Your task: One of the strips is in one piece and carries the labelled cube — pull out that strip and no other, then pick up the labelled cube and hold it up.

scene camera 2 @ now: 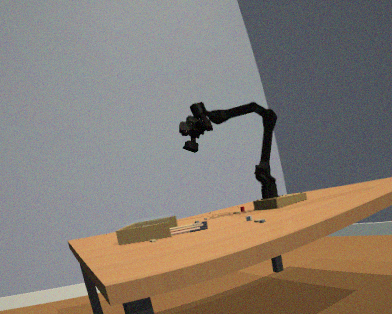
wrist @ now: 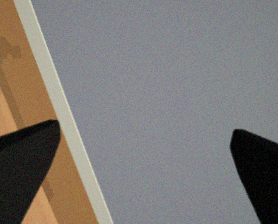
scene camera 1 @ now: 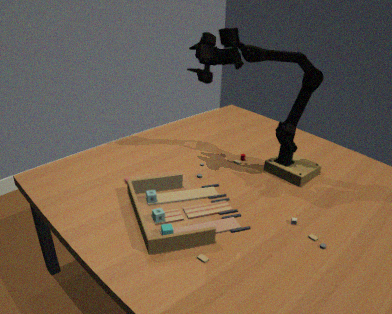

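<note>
My gripper (scene camera 1: 188,59), (wrist: 146,133): open, holding nothing.
</note>
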